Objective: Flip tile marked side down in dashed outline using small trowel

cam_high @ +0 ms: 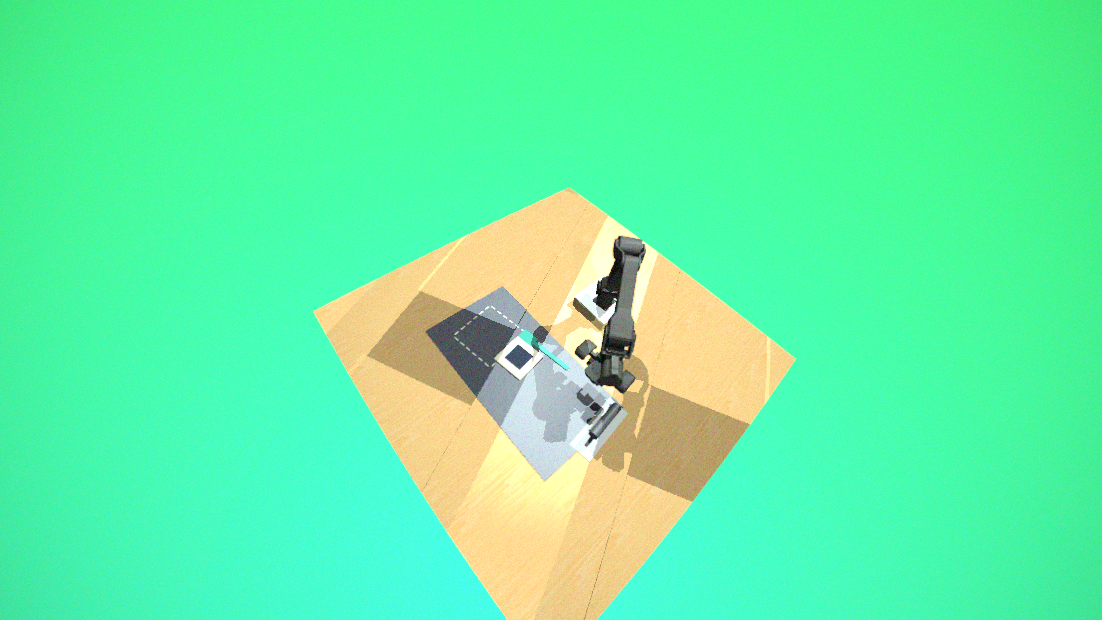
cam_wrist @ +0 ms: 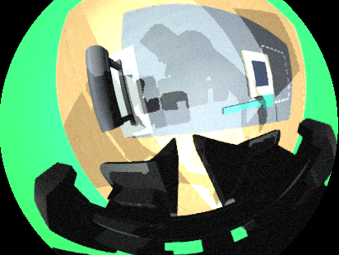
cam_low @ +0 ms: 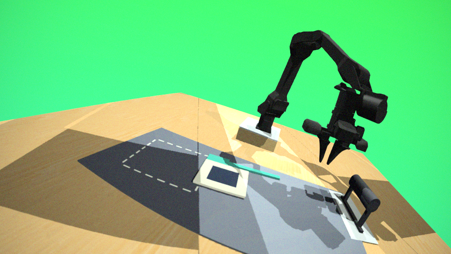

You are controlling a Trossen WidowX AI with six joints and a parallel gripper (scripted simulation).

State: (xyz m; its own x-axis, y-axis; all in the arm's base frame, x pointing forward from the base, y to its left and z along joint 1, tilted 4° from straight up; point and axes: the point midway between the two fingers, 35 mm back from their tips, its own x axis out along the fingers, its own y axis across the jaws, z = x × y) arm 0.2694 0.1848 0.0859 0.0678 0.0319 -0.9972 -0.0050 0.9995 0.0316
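Now: the small trowel 110 mm ahead of my gripper tip, 100 mm to the left of it and 40 mm below it. From my gripper tip the other things lie so: tile (100 mm ahead, 250 mm to the right, 80 mm below); then thin teal strip (20 mm ahead, 230 mm to the right, 80 mm below); then grey mat (120 mm ahead, 220 mm to the right, 100 mm below).
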